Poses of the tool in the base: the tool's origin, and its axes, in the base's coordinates. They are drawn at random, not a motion.
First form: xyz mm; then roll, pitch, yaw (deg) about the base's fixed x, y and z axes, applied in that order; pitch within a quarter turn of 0, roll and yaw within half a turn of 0.
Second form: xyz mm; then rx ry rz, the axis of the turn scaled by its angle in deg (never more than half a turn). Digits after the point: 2 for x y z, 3 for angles.
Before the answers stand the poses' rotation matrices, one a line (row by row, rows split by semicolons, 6 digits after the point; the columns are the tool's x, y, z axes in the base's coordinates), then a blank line. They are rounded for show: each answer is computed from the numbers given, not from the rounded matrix.
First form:
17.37, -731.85, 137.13, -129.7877, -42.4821, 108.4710
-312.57, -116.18, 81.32, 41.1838, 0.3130, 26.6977
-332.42, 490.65, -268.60, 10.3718, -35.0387, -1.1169
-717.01, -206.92, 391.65, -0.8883, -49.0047, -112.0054
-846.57, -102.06, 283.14, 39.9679, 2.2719, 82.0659
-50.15, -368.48, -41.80, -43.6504, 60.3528, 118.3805
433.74, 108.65, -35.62, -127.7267, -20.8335, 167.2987
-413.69, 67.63, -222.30, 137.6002, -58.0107, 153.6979
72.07, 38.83, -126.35, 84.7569, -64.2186, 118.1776
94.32, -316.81, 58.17, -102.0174, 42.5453, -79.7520
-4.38, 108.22, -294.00, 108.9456, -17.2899, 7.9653
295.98, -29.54, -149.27, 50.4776, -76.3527, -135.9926
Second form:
-0.233654 0.442558 -0.865764; 0.699496 0.694976 0.166474; 0.675360 -0.566701 -0.471952
0.893376 -0.334917 0.299516; 0.449276 0.673982 -0.586429; -0.005463 0.658467 0.752590
0.818609 -0.084170 -0.568150; -0.015960 0.985488 -0.168993; 0.574130 0.147406 0.805386
-0.245798 0.922653 0.297145; -0.608207 -0.385498 0.693885; 0.754763 -0.010170 0.655918
0.137926 -0.755553 0.640403; 0.989649 0.131010 -0.058577; -0.039642 0.641853 0.765802
-0.235123 -0.351456 -0.906199; 0.435205 -0.871721 0.225165; -0.869088 -0.341441 0.357917
-0.911747 -0.139880 -0.386200; 0.205493 0.658771 -0.723735; 0.355653 -0.739225 -0.571889
-0.474915 0.839910 -0.262693; 0.234739 0.408592 0.882015; 0.848147 0.357218 -0.391206
-0.205381 0.342872 0.916656; 0.383393 -0.833575 0.397697; 0.900460 0.433119 0.039745
0.131073 -0.322548 0.937434; -0.724990 0.613761 0.312549; -0.676173 -0.720597 -0.153396
0.945601 -0.233403 0.226630; 0.132312 -0.360492 -0.923331; 0.297207 0.903088 -0.309999
-0.169703 0.981274 -0.091121; -0.163923 0.063067 0.984455; 0.971767 0.182002 0.150150

17.37, -731.85, 137.13, -51.127, -107.469, 17.917
-312.57, -116.18, 81.32, 40.350, 9.885, 25.418
-332.42, 490.65, -268.60, 9.704, -35.035, 2.092
-717.01, -206.92, 391.65, -48.061, -31.238, -104.500
-846.57, -102.06, 283.14, 31.176, 30.268, 77.677
-50.15, -368.48, -41.80, -88.176, -5.775, 122.422
433.74, 108.65, -35.62, -2.949, -141.258, 65.763
-413.69, 67.63, -222.30, -52.415, -110.946, -60.442
72.07, 38.83, -126.35, 112.427, 51.403, 128.611
94.32, -316.81, 58.17, -53.713, 83.892, -20.923
-4.38, 108.22, -294.00, 109.007, -4.212, 21.827
295.98, -29.54, -149.27, -54.170, -71.751, -77.307

